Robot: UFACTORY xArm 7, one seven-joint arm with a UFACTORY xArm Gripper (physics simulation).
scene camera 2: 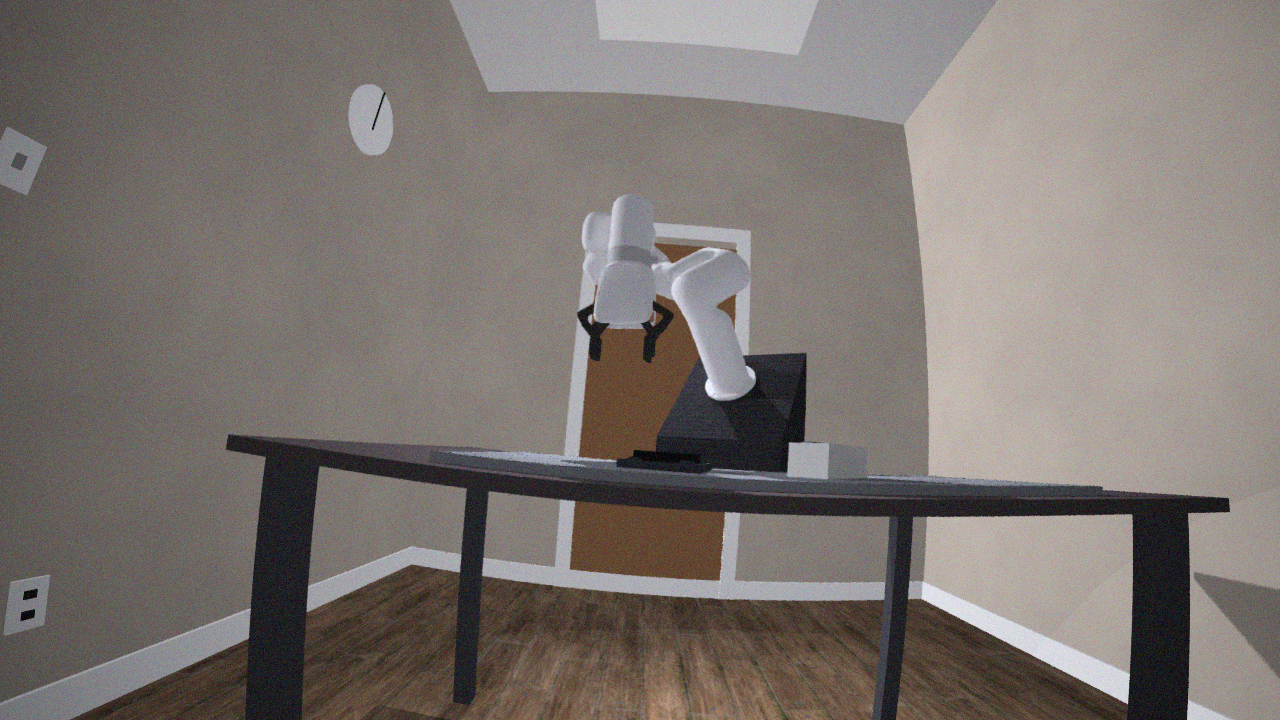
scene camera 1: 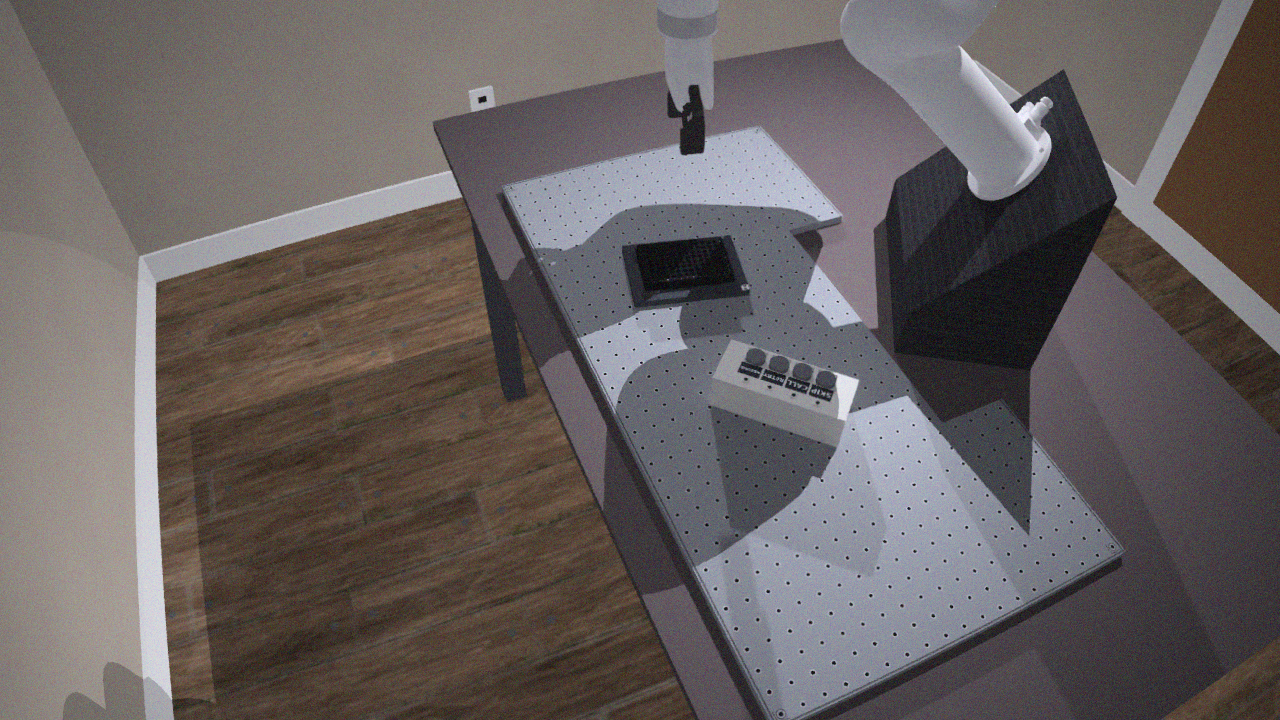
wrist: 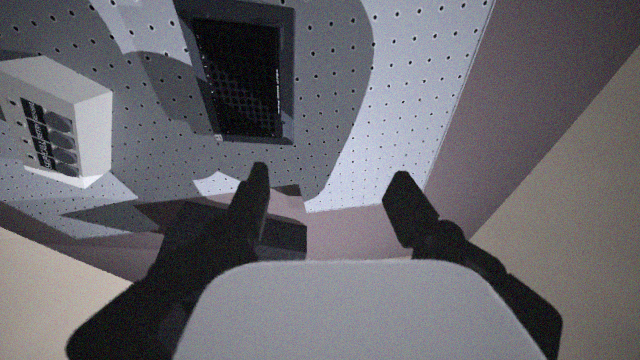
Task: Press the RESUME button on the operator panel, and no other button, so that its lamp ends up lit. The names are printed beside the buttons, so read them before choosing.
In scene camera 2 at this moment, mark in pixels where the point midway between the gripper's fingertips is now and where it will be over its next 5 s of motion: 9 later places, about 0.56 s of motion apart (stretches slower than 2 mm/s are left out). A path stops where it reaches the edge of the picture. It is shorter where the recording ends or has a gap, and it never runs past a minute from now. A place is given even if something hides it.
The gripper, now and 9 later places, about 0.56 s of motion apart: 620, 360; 772, 373; 773, 405; 807, 407; 809, 424; 808, 423; 807, 429; 809, 432; 807, 439; 808, 437
